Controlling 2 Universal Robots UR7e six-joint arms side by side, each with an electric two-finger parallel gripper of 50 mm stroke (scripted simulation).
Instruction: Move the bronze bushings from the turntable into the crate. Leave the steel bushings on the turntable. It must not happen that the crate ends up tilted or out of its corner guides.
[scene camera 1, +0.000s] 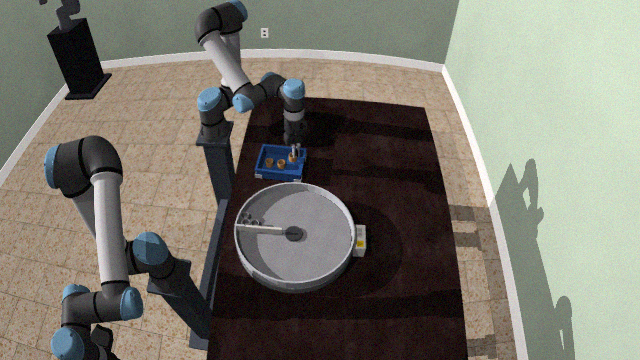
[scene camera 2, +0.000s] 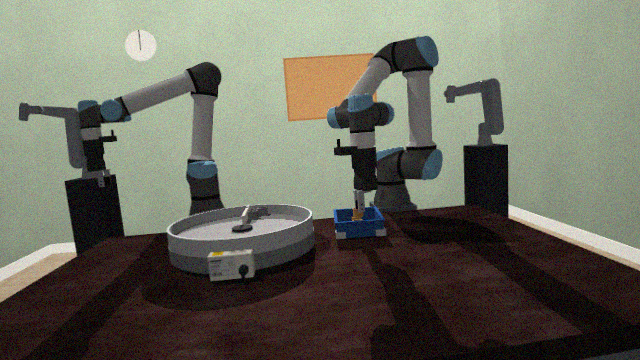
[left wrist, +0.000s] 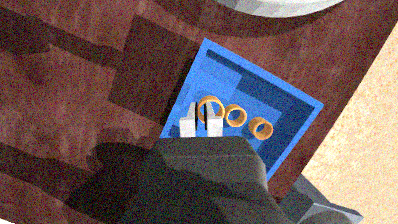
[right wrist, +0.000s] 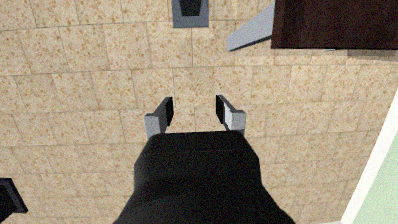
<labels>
A blue crate shows in scene camera 1 (291, 171), in scene camera 2 and in the left wrist view; in the right wrist view it is out of frame. The same spot on the blue crate: (scene camera 2: 372, 220) is (left wrist: 169, 116).
</labels>
